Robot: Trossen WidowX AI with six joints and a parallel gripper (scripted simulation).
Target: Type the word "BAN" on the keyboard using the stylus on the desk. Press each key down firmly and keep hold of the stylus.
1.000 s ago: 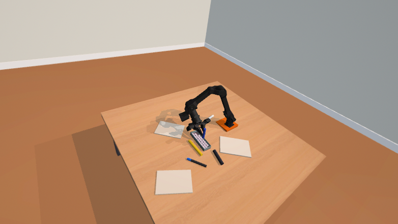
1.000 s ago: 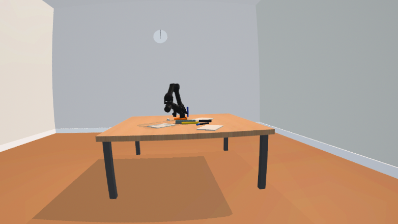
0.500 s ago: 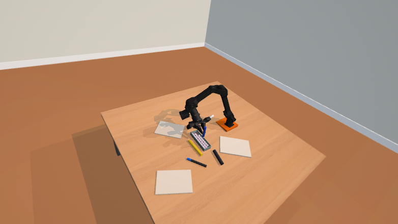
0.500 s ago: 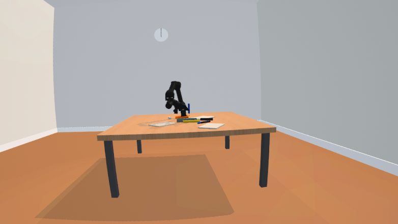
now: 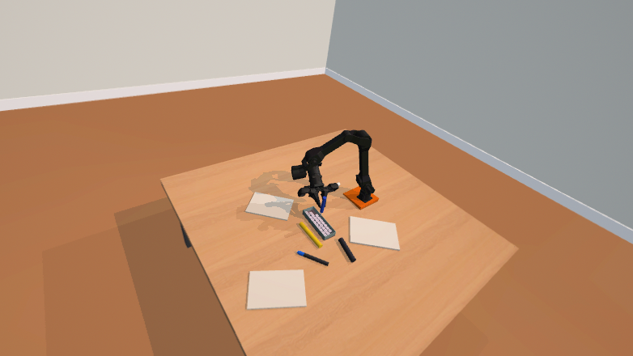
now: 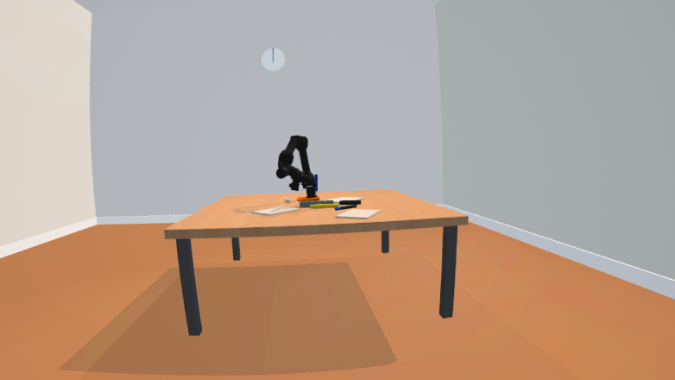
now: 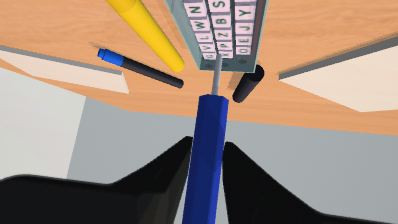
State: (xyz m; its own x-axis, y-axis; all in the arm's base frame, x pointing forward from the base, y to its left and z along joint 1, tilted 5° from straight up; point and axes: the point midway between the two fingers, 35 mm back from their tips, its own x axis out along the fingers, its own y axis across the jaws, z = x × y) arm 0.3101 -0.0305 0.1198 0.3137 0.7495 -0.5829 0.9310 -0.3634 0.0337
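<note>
My gripper tip is now 80 mm short of the yellow marker, 30 mm to the right of it and 100 mm above it. From my gripper tip the other things lie so: stylus tip 50 mm below; stylus 20 mm below; black marker 10 mm ahead, 190 mm to the left, 100 mm below.
</note>
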